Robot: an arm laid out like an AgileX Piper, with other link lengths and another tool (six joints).
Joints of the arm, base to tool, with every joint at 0 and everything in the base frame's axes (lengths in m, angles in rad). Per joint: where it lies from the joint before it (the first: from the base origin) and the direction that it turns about. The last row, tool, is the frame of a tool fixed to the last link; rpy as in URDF.
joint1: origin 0 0 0.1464 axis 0 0 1
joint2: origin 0 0 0 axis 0 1 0
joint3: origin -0.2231 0 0.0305 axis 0 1 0
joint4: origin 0.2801 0 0.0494 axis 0.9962 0 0.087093
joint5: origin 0 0 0 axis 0 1 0
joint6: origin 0.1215 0 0.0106 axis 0.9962 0 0.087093
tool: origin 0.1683 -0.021 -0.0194 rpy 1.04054 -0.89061 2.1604
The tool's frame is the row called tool.
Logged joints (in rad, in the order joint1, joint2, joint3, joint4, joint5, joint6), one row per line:
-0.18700, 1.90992, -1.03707, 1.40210, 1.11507, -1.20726
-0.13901, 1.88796, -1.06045, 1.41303, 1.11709, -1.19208
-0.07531, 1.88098, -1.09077, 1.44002, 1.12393, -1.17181
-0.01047, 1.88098, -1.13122, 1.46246, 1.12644, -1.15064
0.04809, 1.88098, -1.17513, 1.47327, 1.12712, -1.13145
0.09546, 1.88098, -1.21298, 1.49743, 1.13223, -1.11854
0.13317, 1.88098, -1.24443, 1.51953, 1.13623, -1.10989
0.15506, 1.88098, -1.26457, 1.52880, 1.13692, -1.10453
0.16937, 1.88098, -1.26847, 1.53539, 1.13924, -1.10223
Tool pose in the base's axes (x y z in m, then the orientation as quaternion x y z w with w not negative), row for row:
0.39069, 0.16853, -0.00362, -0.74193, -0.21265, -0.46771, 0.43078
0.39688, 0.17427, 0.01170, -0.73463, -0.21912, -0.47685, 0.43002
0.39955, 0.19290, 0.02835, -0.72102, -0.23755, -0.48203, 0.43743
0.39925, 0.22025, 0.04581, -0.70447, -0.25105, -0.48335, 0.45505
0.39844, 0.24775, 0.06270, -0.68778, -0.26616, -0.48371, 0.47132
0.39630, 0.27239, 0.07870, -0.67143, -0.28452, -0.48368, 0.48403
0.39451, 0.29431, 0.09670, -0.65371, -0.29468, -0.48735, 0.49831
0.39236, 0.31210, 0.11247, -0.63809, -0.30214, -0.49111, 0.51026
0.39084, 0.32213, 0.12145, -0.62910, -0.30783, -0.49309, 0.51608
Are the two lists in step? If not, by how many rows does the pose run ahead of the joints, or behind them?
The pose runs 1 row behind the joints: the pose in row i belongs to the joints in row i - 1.
